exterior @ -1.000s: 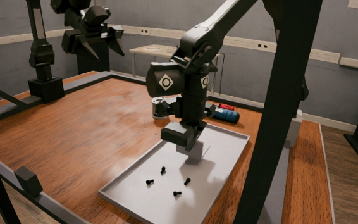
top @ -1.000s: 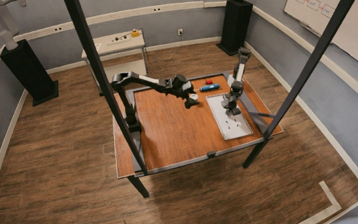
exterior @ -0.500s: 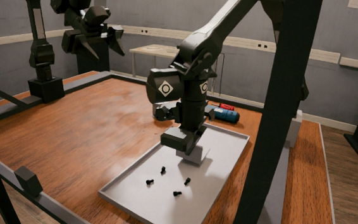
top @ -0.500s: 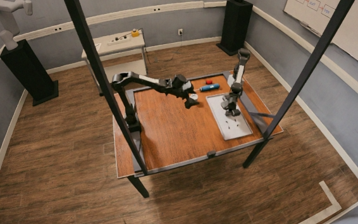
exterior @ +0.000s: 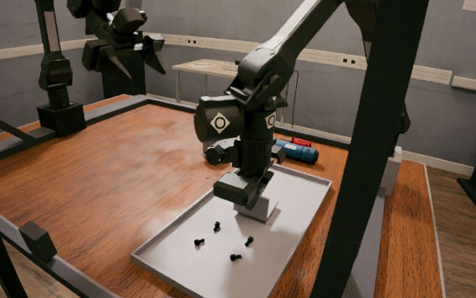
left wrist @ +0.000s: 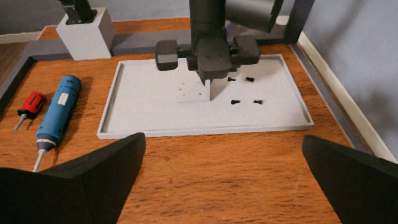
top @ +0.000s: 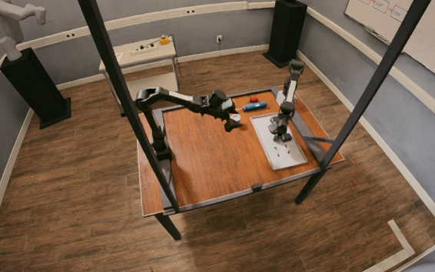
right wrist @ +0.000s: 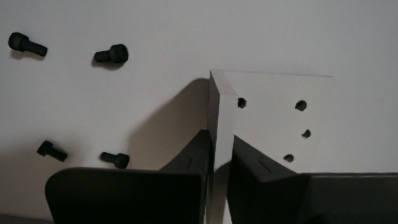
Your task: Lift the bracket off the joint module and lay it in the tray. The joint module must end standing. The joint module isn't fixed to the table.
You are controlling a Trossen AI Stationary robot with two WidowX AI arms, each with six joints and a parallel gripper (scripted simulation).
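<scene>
Right now the bracket is 40 mm below my right hand, 30 mm ahead of it and 10 mm to the right of it. Round my right hand: red tool 380 mm ahead, 60 mm to the right, 50 mm below; joint module 250 mm ahead, 160 mm to the left, 30 mm below; tray 60 mm below, 10 mm ahead.
</scene>
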